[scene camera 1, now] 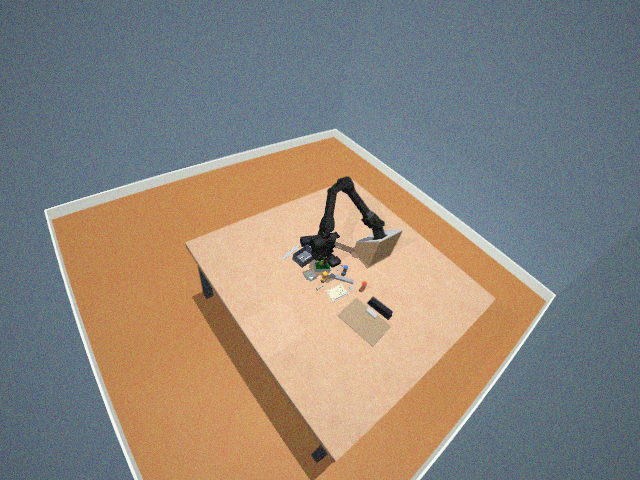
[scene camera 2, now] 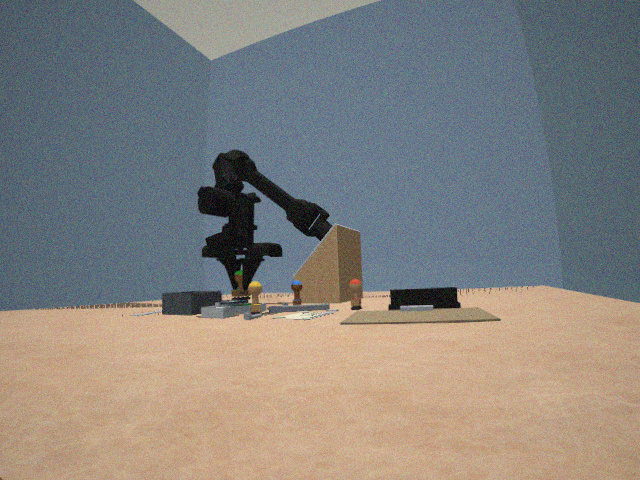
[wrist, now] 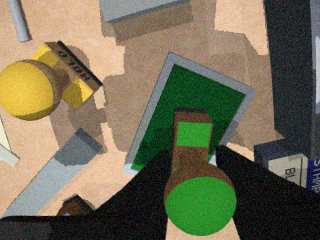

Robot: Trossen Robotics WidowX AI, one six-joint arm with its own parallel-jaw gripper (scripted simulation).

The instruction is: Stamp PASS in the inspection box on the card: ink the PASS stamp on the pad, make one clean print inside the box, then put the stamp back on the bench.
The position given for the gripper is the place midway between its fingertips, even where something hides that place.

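The gripper appears in scene camera 2 (scene camera 2: pixel 240 290) and again in the wrist view (wrist: pixel 192 155), where a green-knobbed stamp (wrist: pixel 197 193) can be seen as well. A brown mat (scene camera 2: pixel 410 314), visible in scene camera 1 too (scene camera 1: pixel 370 327), is out of frame in the wrist view. The scene also has a black bar (scene camera 2: pixel 443 297), and in the wrist view the bar is out of frame.
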